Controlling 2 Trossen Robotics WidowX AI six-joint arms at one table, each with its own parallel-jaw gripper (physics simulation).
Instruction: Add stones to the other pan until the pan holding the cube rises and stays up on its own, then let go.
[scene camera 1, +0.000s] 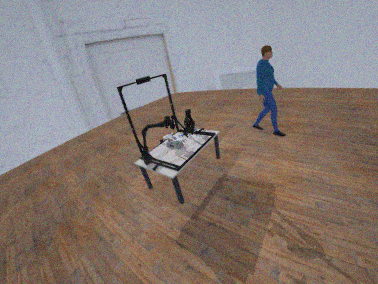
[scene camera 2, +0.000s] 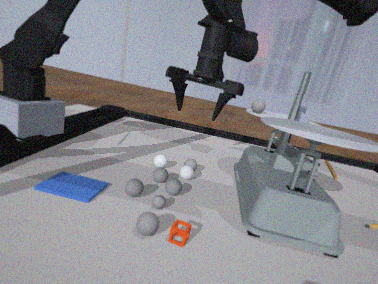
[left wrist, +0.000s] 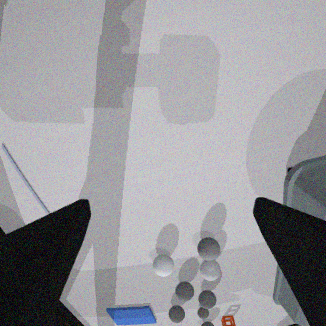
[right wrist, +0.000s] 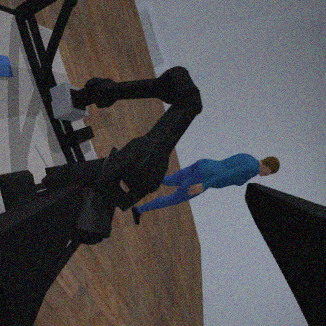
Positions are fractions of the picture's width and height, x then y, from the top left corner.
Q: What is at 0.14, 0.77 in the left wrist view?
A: My left gripper.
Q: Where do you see my right gripper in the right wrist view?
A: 0.51, 0.59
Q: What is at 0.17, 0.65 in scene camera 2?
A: A blue flat pad.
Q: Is my right gripper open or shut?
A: Open.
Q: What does my right gripper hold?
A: Nothing.
